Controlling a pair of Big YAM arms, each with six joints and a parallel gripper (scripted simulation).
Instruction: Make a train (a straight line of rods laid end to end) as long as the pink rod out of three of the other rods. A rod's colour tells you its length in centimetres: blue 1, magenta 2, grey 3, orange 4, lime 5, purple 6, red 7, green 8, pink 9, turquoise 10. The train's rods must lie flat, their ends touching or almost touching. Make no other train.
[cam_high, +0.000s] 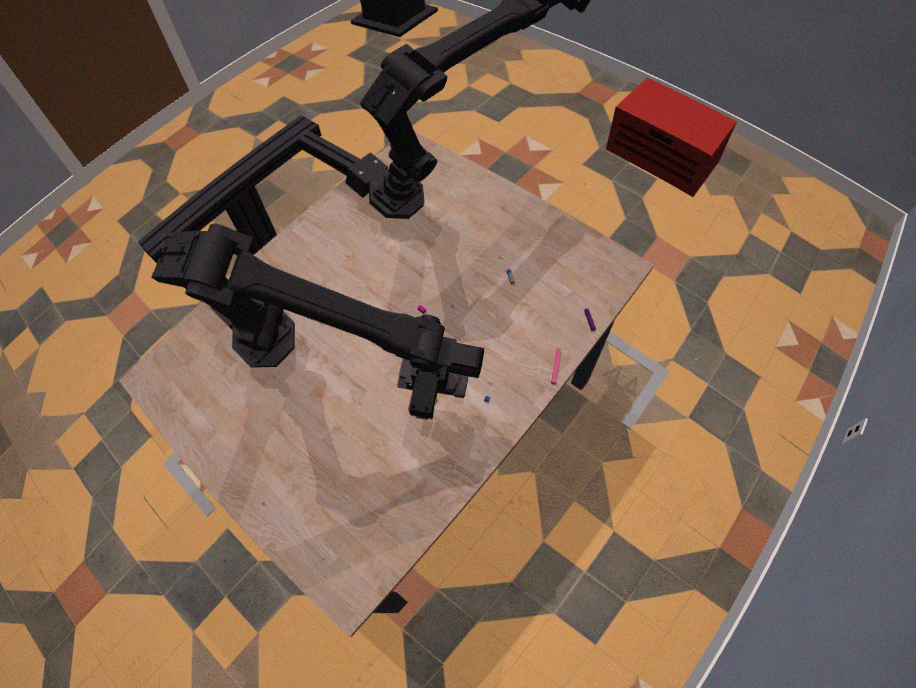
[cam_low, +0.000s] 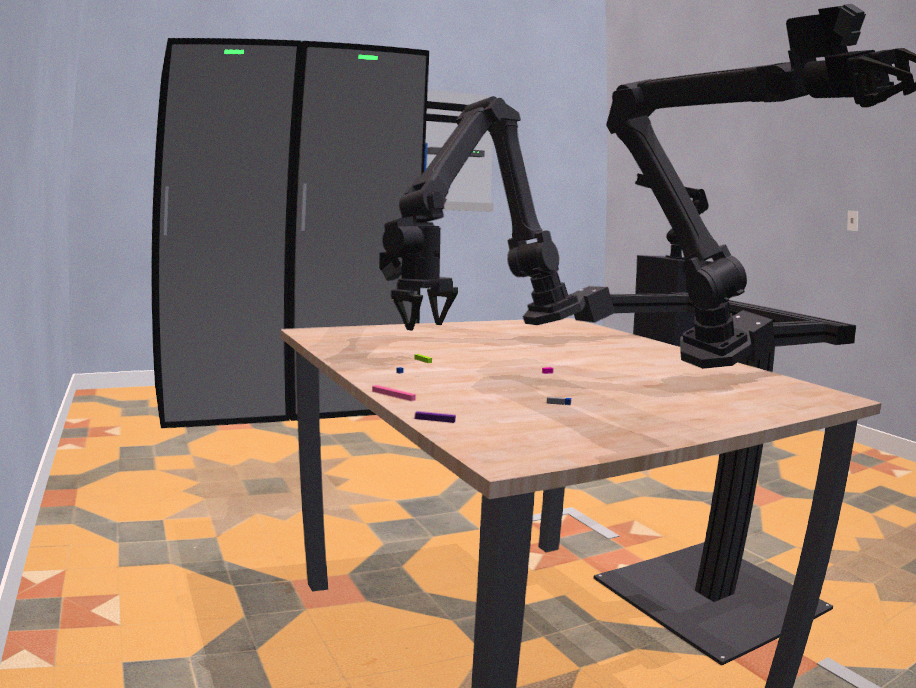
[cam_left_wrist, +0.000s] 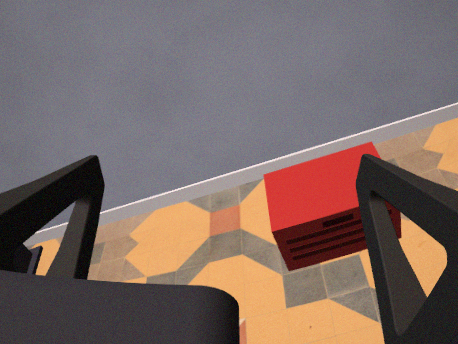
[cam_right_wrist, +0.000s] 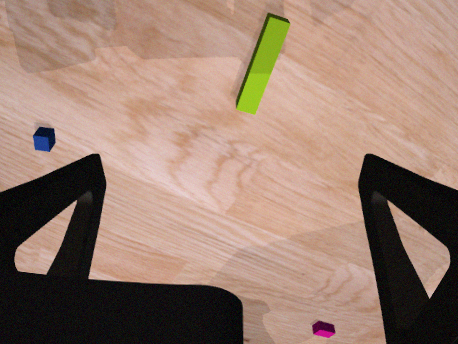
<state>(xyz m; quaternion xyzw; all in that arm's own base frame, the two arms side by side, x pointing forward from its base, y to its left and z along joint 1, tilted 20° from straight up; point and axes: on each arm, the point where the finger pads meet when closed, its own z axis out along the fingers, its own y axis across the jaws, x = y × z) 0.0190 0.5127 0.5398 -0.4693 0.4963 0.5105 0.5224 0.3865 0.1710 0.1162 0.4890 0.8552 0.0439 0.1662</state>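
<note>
My right hand is 10 mm past the lime rod, 20 mm to the left of it and 80 mm above it. Round my right hand: grey rod: 40 mm behind, 390 mm to the left, 80 mm below.
</note>
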